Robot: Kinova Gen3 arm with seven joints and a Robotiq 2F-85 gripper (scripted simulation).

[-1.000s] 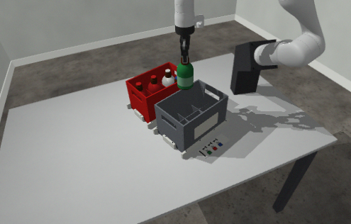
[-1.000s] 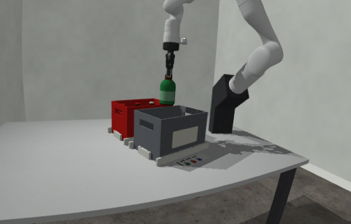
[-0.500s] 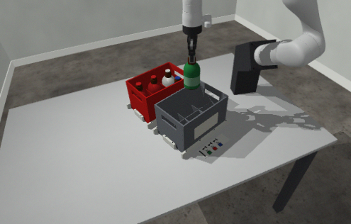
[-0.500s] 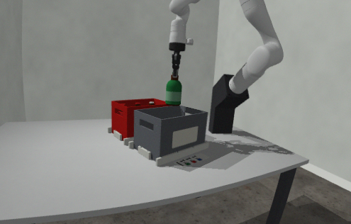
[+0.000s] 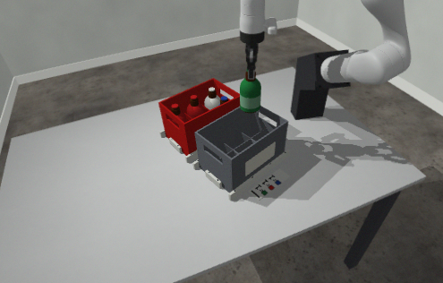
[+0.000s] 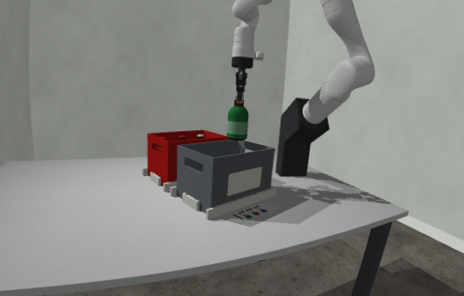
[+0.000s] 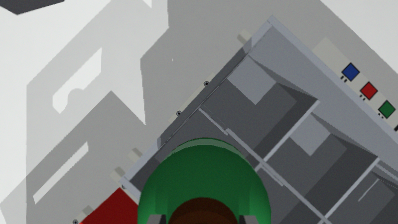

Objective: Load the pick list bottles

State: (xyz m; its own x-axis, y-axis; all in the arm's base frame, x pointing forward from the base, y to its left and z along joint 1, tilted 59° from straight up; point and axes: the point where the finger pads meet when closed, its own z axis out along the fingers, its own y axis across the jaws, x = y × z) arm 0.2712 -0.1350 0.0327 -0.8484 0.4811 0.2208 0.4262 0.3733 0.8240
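My hand is 7 cm above the green-label bottle. Round my hand: red crate 25 cm below, 15 cm to the right, 15 cm ahead; then grey crate 25 cm below, 7 cm to the left, 7 cm ahead; then blue-label bottle 25 cm below, 13 cm to the right, 5 cm ahead.
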